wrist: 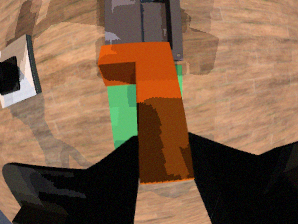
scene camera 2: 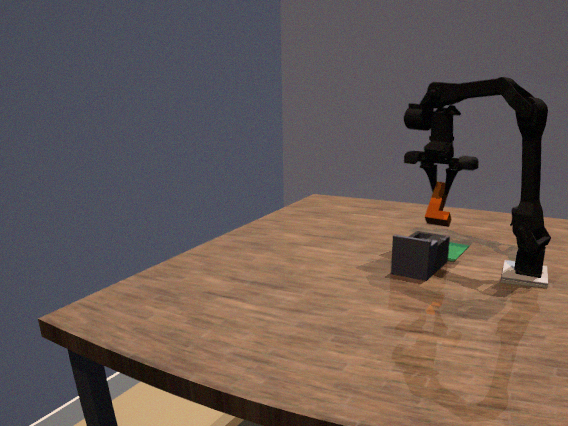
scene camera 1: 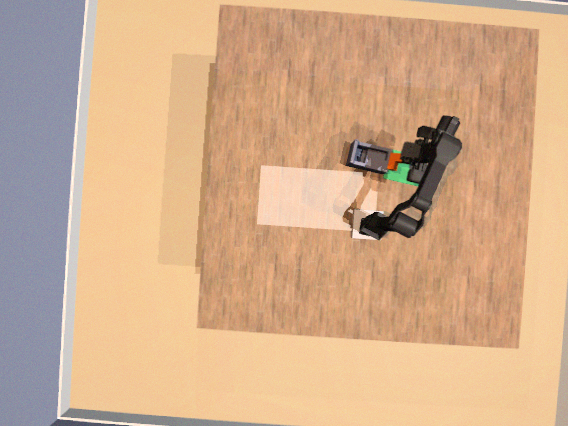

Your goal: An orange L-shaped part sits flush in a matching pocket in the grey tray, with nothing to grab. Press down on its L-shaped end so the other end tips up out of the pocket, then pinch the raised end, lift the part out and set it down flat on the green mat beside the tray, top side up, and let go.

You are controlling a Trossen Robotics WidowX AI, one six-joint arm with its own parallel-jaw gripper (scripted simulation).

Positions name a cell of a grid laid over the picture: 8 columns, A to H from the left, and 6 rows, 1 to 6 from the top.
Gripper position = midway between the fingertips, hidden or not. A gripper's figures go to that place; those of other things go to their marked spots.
Labels:
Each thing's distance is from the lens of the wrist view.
my gripper (wrist: E4): 10 cm
orange L-shaped part (wrist: E5): 9 cm
green mat (wrist: D3): 25 cm
The marked spots on the orange L-shaped part and the green mat are 18 cm apart.

